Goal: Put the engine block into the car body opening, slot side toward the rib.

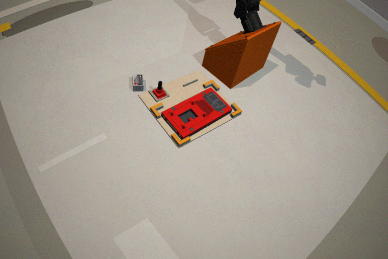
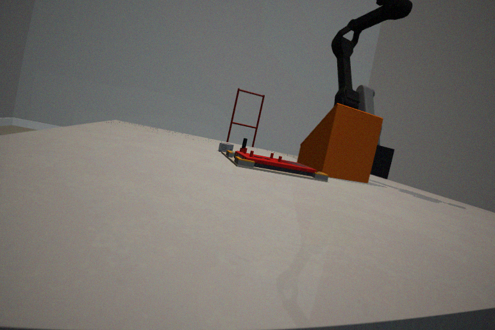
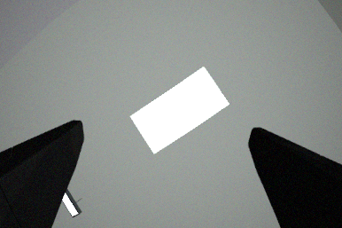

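My gripper tip is 340 mm short of the grey engine block, 200 mm to the left of it and 810 mm above it.
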